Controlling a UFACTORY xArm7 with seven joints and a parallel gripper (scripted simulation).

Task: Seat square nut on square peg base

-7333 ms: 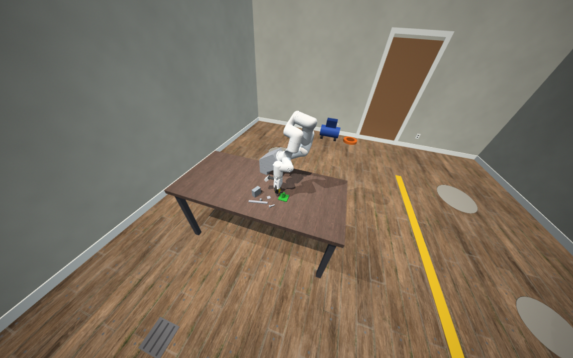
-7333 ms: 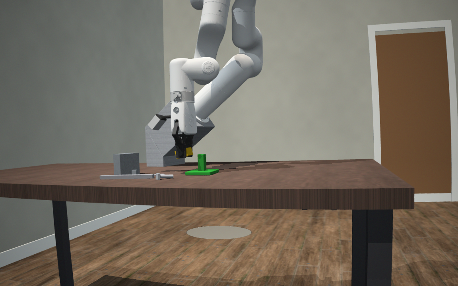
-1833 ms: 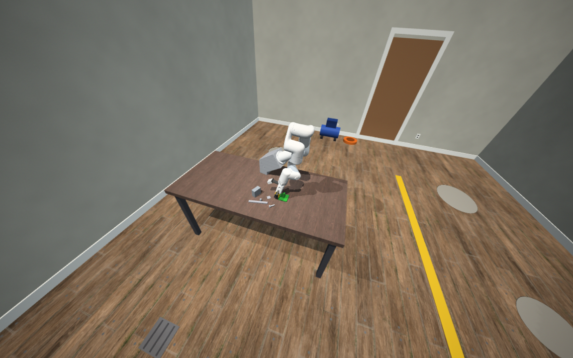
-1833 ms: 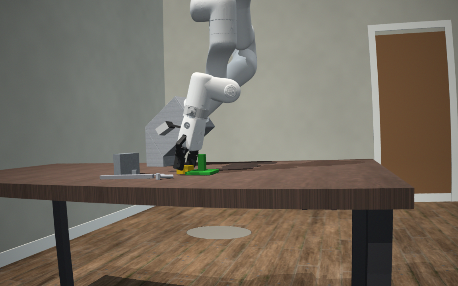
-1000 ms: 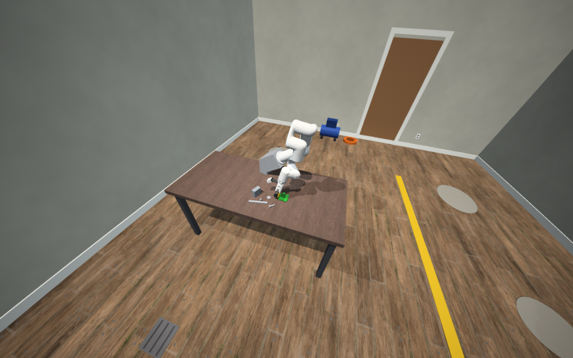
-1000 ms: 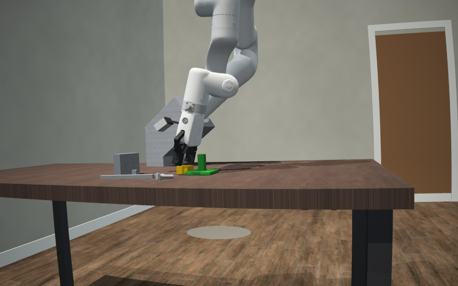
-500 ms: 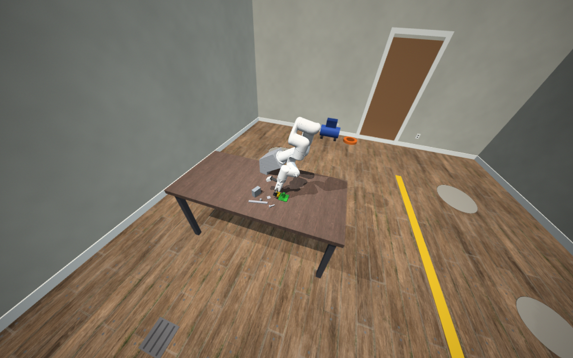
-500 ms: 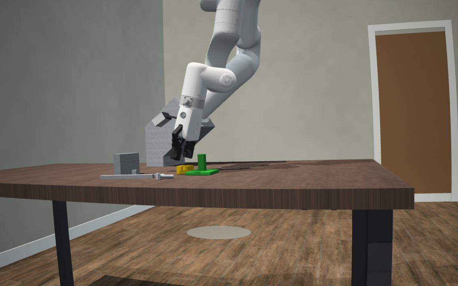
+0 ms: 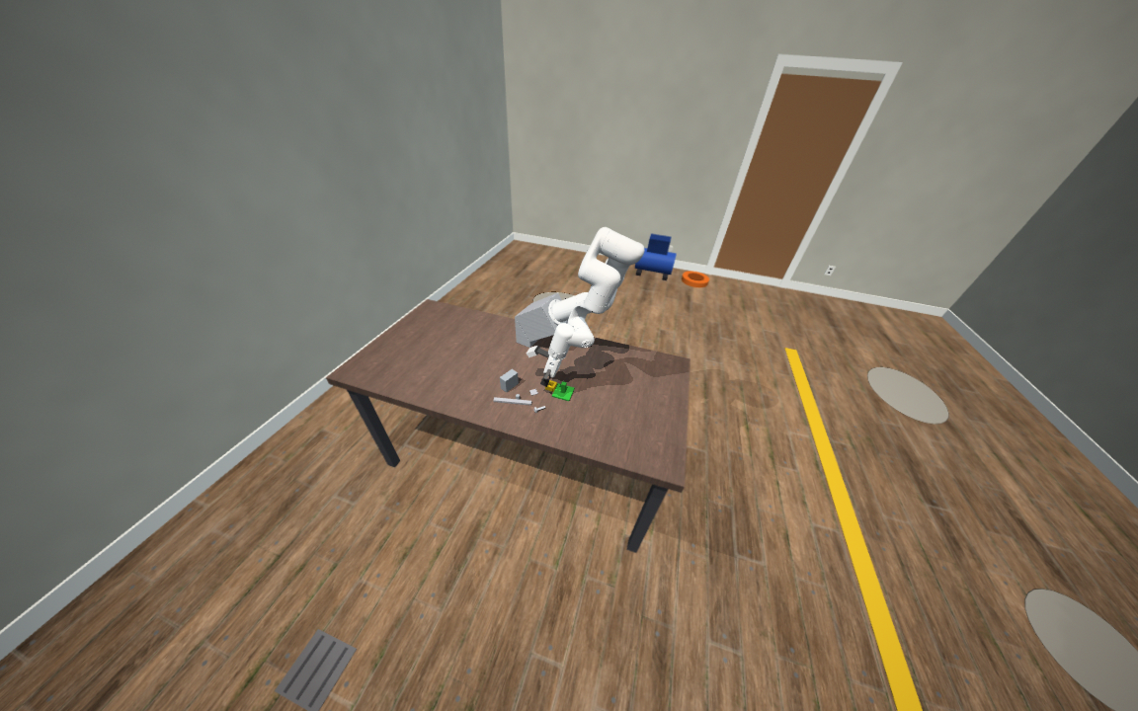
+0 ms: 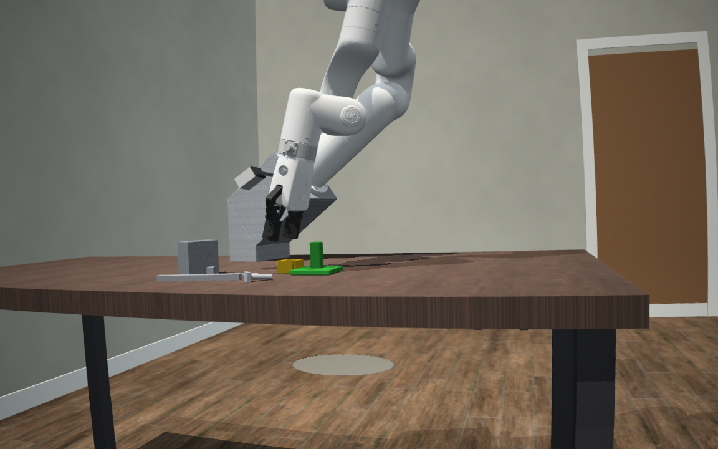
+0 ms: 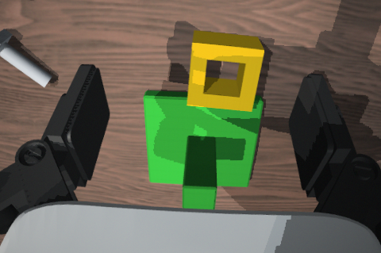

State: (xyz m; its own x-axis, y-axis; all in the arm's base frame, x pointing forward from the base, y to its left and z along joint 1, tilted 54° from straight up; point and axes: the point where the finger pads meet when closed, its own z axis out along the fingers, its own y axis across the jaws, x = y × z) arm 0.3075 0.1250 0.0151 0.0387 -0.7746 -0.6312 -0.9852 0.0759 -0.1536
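Now: the small grey square tile 4 cm ahead of my hand, 5 cm to the right of it and 7 cm below it. Also, from my hand: grey bolt 13 cm ahead, 2 cm to the left, 7 cm below; then grey block 6 cm ahead, 16 cm to the right, 4 cm below; then flat grey bar 13 cm ahead, 10 cm to the right, 7 cm below.
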